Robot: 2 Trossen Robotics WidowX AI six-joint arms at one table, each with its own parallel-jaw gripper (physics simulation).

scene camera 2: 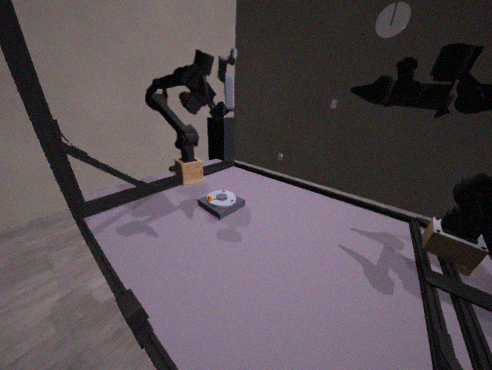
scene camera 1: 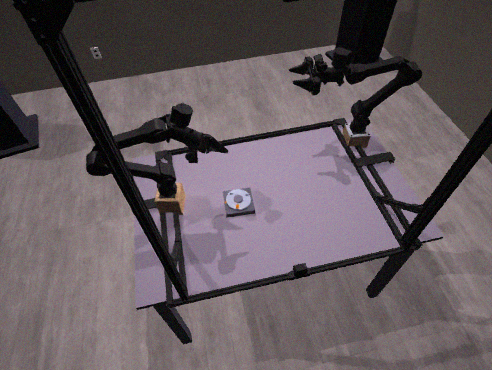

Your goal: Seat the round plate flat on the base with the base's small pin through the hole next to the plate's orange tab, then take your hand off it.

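Places are measured from the left arm's base along level axes (x back, y right, z up), in millimetres.
Where they show: left gripper, between the fingertips: (scene camera 2: 215,106) (scene camera 1: 227,151); right gripper, between the fingertips: (scene camera 2: 355,91) (scene camera 1: 290,75); left arm's base, origin of its link: (scene camera 2: 188,160) (scene camera 1: 168,191); right arm's base, origin of its link: (scene camera 2: 457,232) (scene camera 1: 357,129).
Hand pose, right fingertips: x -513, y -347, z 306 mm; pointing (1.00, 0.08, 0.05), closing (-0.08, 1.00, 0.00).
Observation:
Things, the pixels of their top centre, and the offset from my right fingertips. Level surfaces: height alone.
- round pale plate, centre of its top: (scene camera 2: 221,193) (scene camera 1: 238,196) dx +223, dy +342, dz -354 mm
- dark square base, centre of its top: (scene camera 2: 221,196) (scene camera 1: 238,198) dx +224, dy +342, dz -366 mm
- pale purple table top, height of its surface: dz -406 mm
The round pale plate (scene camera 1: 246,201) (scene camera 2: 217,203) lies on the dark square base (scene camera 1: 241,214) (scene camera 2: 221,212), with a grey knob at its centre. Its orange tab (scene camera 1: 237,206) shows at the plate's near edge in scene camera 1. A small orange mark also shows at the base's left side there. The pin and the holes are too small to tell, so whether the pin is through the hole is unclear. My left gripper (scene camera 1: 224,149) (scene camera 2: 220,109) is open and empty, raised above the table and clear of the plate. My right gripper (scene camera 1: 293,76) is open and empty, high and far from the plate.
Both arms stand on wooden blocks (scene camera 1: 170,198) (scene camera 1: 356,136) at opposite sides of the pale purple table top (scene camera 1: 310,210) (scene camera 2: 280,285). A dark frame (scene camera 1: 250,281) (scene camera 2: 320,187) runs along the table's edges, with tall dark posts (scene camera 1: 450,177) rising at the sides.

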